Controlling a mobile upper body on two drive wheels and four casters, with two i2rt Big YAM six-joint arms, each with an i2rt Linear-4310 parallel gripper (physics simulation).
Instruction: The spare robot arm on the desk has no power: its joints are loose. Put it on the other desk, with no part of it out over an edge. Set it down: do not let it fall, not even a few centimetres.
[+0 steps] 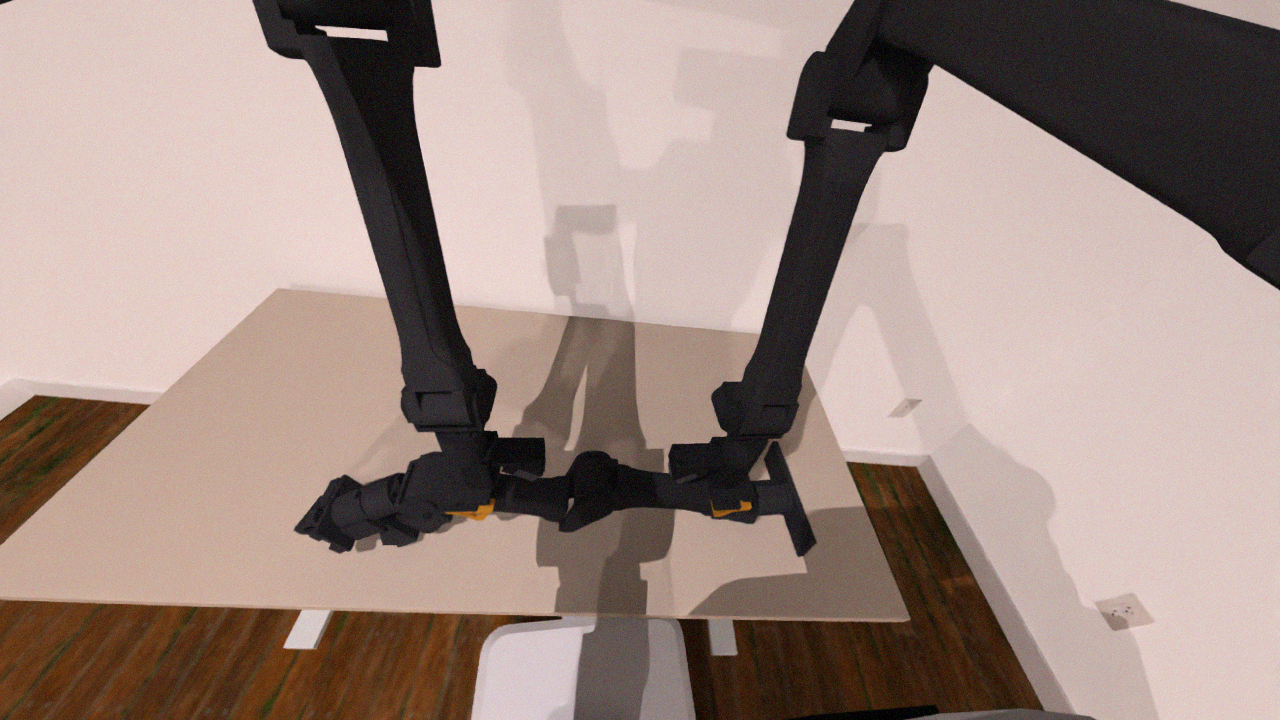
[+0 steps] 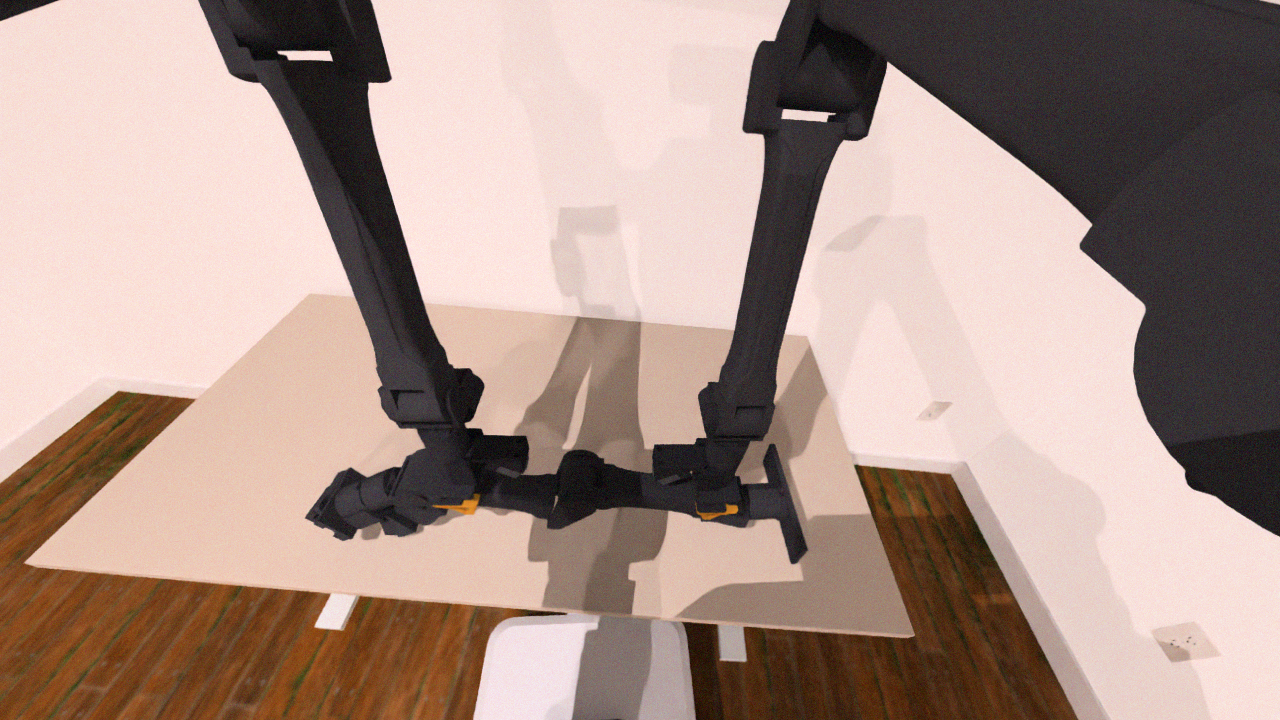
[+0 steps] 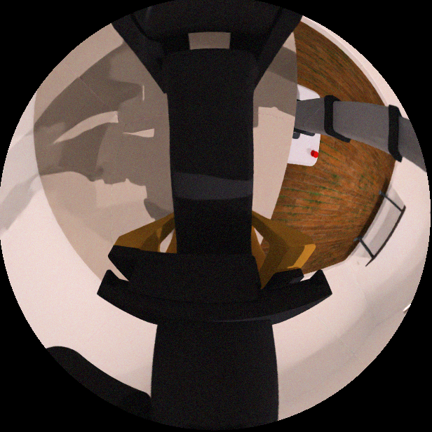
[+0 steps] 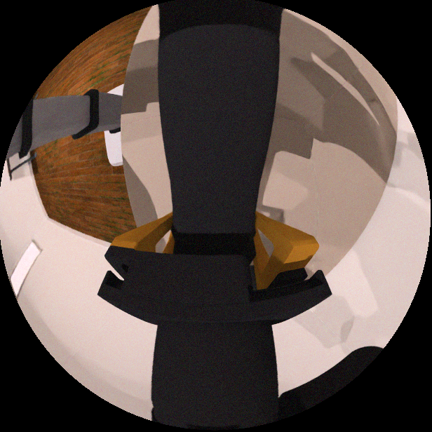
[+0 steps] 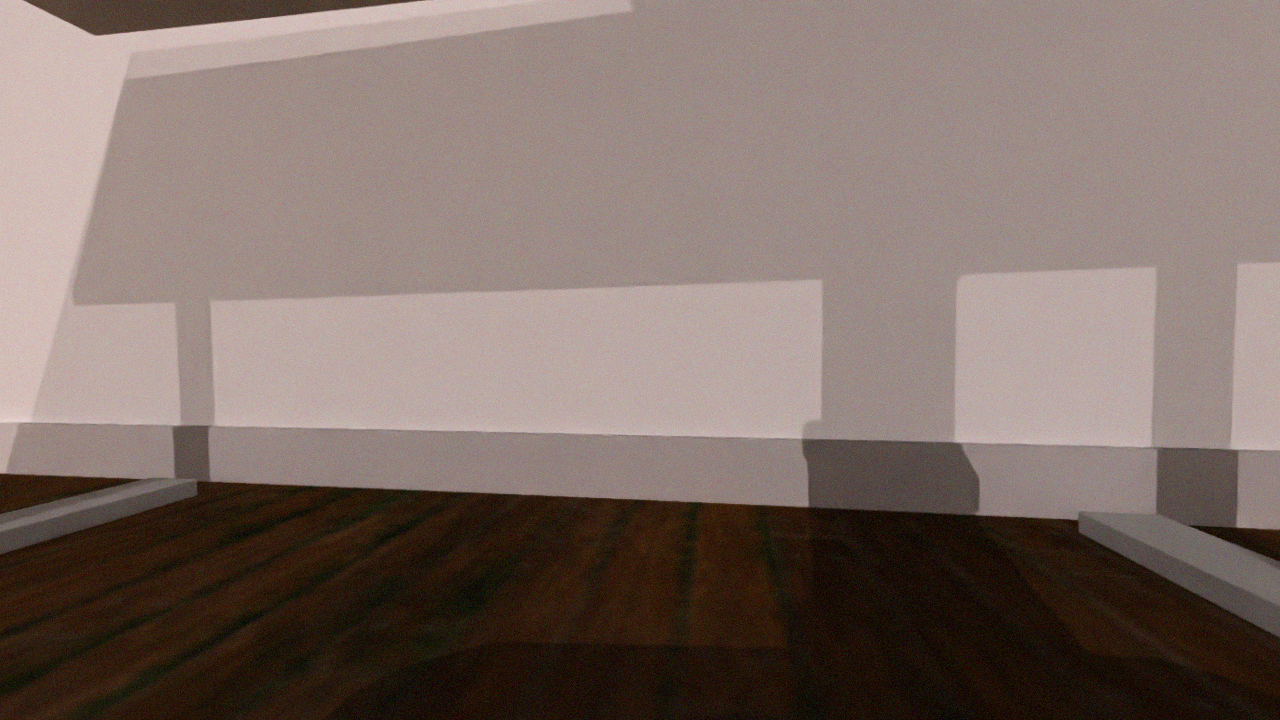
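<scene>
The black spare arm (image 1: 637, 488) (image 2: 622, 488) (image 3: 212, 125) (image 4: 217, 125) stretches sideways over the beige desk (image 1: 268, 376) (image 2: 277, 376), inside its edges. Its flat base plate is at the right; its other end points left. Close shadows show under parts of it; whether it touches the desk cannot be told. My left gripper (image 1: 471, 510) (image 2: 457, 505) (image 3: 214, 213) is shut on its left part, past the middle joint. My right gripper (image 1: 731, 507) (image 2: 716, 510) (image 4: 214, 213) is shut on it beside the base plate. Orange fingers show on both sides of the held links.
A wall (image 1: 680, 179) (image 2: 680, 179) stands behind the desk and another at the right. The white front of my base (image 1: 537, 671) (image 2: 546, 671) is at the desk's near edge. White desk feet (image 1: 307, 629) (image 2: 335, 611) stand on the wooden floor (image 1: 161, 662).
</scene>
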